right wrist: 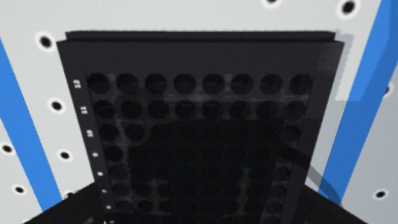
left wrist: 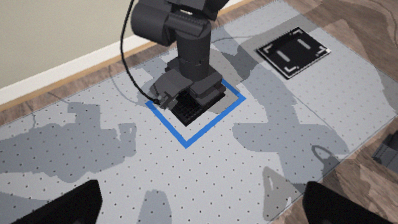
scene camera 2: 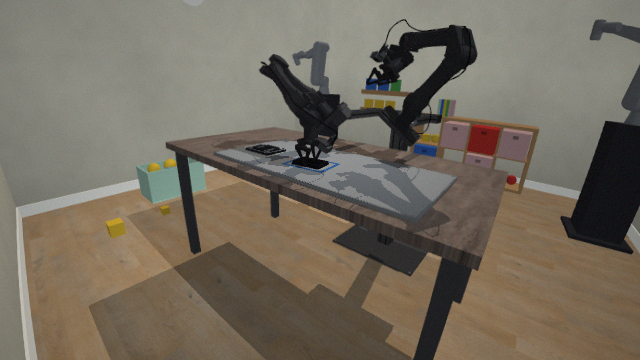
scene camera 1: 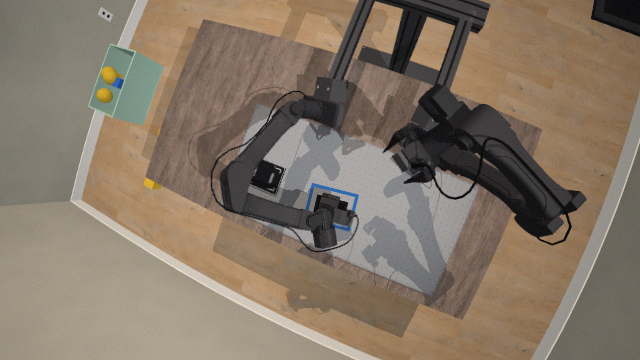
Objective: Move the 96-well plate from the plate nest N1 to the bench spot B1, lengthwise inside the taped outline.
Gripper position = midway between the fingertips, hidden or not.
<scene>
In view: my left gripper (left wrist: 202,190), my right gripper (right wrist: 199,191), a black 96-well plate (right wrist: 178,119) and a black plate nest (left wrist: 299,55).
The black 96-well plate also shows in the left wrist view (left wrist: 187,109). My right gripper shows as well in the left wrist view (left wrist: 195,97).
</scene>
